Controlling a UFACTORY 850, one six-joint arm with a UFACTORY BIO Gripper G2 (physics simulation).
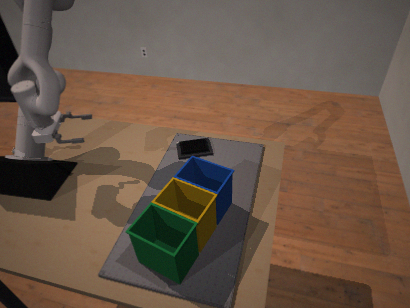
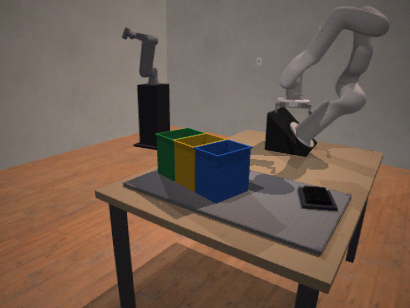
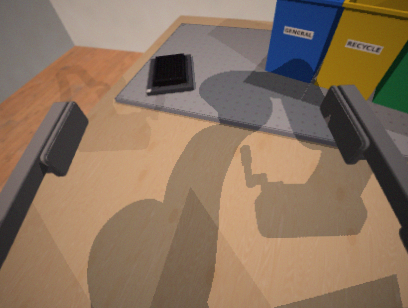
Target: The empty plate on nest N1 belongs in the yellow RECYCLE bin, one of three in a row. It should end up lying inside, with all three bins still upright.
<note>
I see my gripper (image 1: 87,127), a blue bin (image 2: 222,168), a green bin (image 1: 164,241), a yellow recycle bin (image 1: 199,205) and a black plate (image 3: 169,70).
The blue bin also shows in image 1 (image 1: 215,178). The green bin is seen too in image 2 (image 2: 165,146). The yellow recycle bin is seen too in image 2 (image 2: 184,153).
</note>
